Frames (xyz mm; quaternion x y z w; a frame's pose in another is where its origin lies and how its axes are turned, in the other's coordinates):
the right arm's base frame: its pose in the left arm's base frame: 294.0 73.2 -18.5 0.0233 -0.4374 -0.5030 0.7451
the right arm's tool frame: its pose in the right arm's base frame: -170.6 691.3 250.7 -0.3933 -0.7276 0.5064 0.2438
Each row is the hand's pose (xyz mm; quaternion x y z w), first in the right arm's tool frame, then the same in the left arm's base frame.
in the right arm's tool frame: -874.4 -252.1 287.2 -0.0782 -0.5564 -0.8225 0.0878
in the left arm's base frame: -149.3 106.8 150.6 -0.3304 0.8362 -0.3517 0.2607
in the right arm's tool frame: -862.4 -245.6 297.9 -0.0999 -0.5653 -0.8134 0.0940
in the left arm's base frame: -139.9 114.9 138.5 -0.3186 0.8336 -0.3510 0.2836
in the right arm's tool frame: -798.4 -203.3 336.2 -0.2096 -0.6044 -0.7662 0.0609
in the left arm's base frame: -79.3 151.2 90.0 -0.3143 0.7892 -0.3382 0.4050
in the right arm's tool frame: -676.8 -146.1 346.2 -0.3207 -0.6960 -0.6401 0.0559
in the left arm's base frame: 32.2 222.5 64.5 -0.2522 0.6955 -0.3827 0.5534
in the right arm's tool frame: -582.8 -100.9 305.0 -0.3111 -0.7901 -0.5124 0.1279
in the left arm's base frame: 130.6 269.1 91.5 -0.1375 0.6285 -0.4905 0.5878
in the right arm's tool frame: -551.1 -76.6 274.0 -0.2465 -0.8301 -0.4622 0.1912
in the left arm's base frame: 174.9 277.2 114.4 -0.0698 0.6147 -0.5659 0.5451
